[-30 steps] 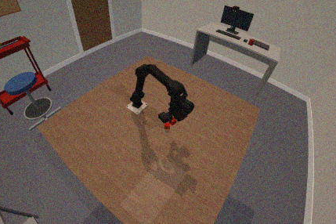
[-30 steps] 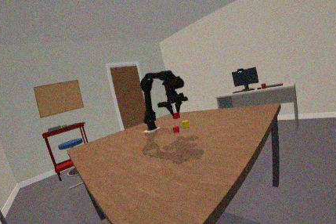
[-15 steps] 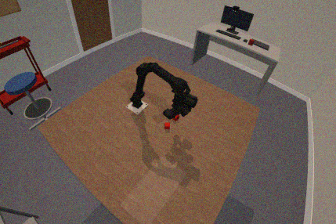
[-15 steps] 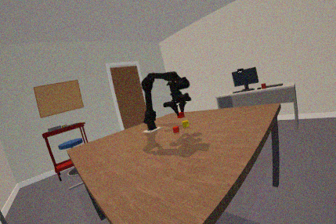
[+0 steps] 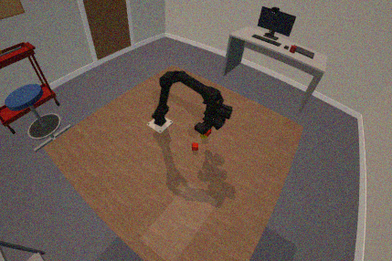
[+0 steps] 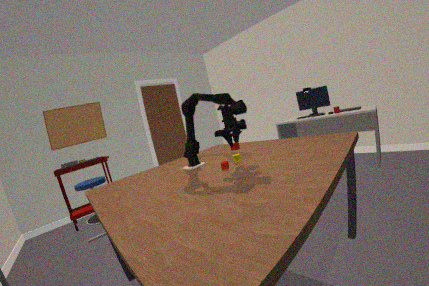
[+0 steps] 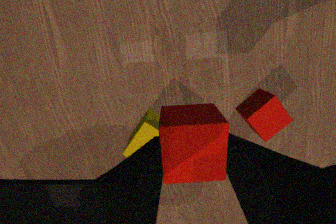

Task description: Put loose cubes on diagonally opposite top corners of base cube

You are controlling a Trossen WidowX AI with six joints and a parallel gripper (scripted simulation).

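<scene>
Now: the yellow base cube 3 cm behind my gripper tip, 4 cm to the left of it and 7 cm below it.
</scene>
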